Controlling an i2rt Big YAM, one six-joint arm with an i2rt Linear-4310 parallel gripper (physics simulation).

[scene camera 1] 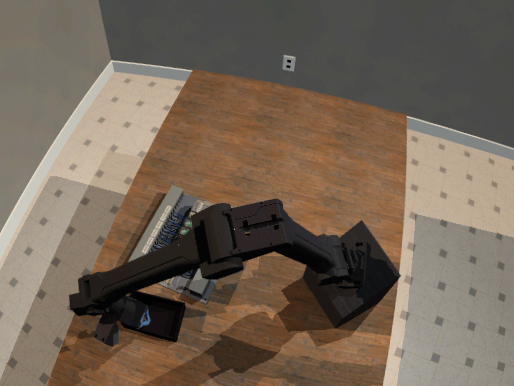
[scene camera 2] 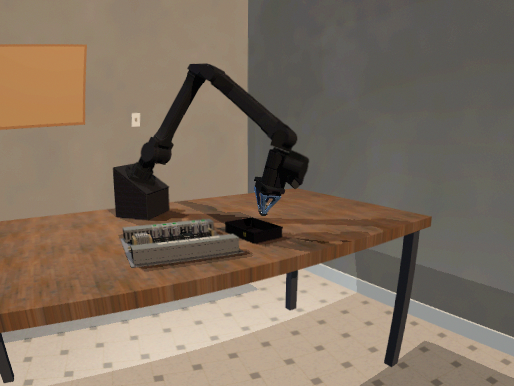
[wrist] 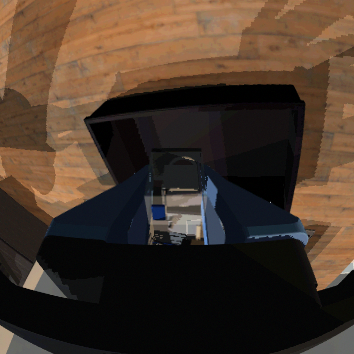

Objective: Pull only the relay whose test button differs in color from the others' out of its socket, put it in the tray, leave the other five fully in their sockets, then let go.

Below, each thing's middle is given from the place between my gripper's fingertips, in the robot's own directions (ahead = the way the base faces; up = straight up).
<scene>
Now: the grey panel (scene camera 1: 185, 279) 2 cm behind my hand, 29 cm to the right of it and 7 cm below it.
</scene>
